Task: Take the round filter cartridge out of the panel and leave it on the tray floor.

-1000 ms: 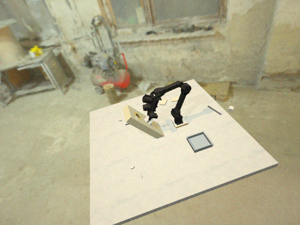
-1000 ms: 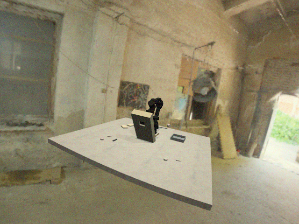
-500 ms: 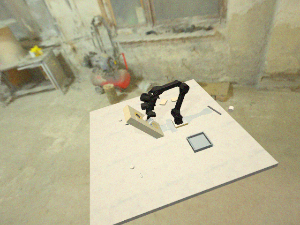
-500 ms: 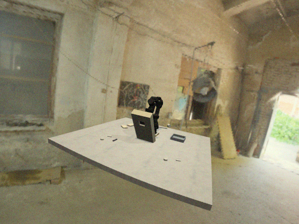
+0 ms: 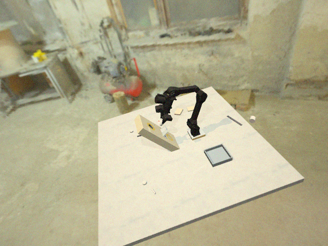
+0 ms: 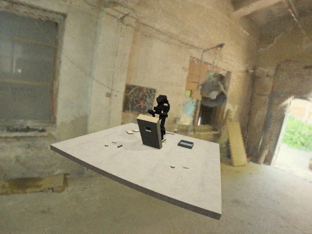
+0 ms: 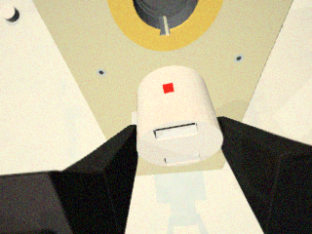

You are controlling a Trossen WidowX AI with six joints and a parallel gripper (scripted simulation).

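Right now my gripper tip is 310 mm past the grey tray, 290 mm to the right of it and 240 mm above it. The rest, counted from my gripper tip: round filter cartridge (right at my gripper tip); service panel (100 mm below, 60 mm ahead).
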